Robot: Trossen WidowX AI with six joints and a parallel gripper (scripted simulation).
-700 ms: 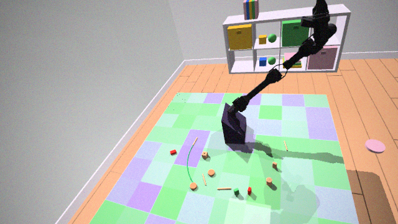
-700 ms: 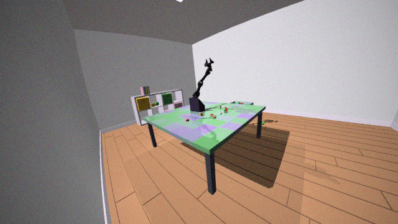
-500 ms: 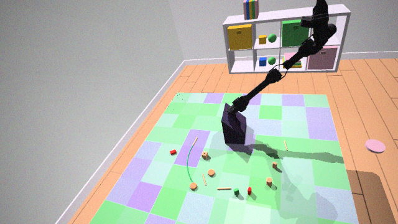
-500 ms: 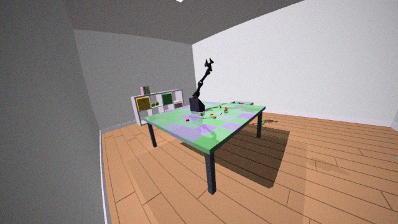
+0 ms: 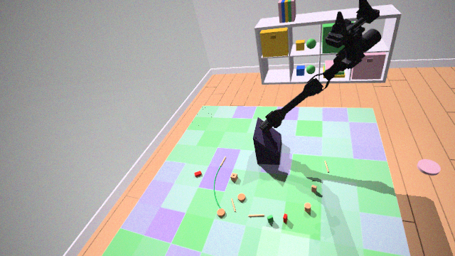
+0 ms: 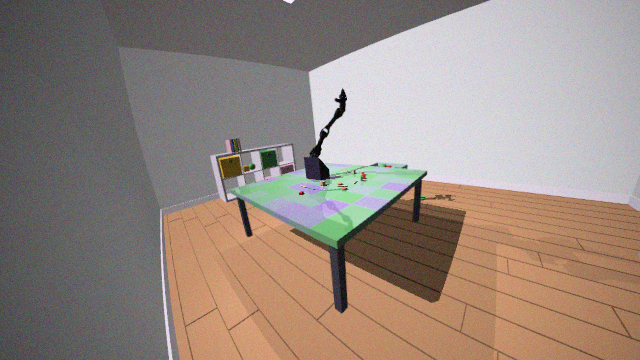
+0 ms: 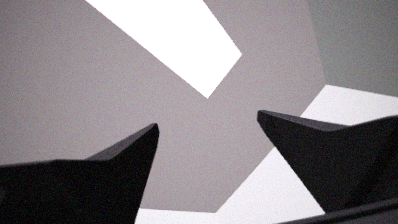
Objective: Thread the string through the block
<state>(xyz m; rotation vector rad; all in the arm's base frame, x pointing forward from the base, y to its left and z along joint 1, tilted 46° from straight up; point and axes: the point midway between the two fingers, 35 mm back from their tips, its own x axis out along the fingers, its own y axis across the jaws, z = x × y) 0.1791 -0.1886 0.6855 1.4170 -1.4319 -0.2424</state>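
The wooden block lies 9 cm ahead of my gripper tip, 51 cm to the right of it and 79 cm below it. The rest, counted from my gripper tip: wooden cylinder 23 cm ahead, 11 cm to the right, 79 cm below; green block 31 cm ahead, 28 cm to the right, 79 cm below.
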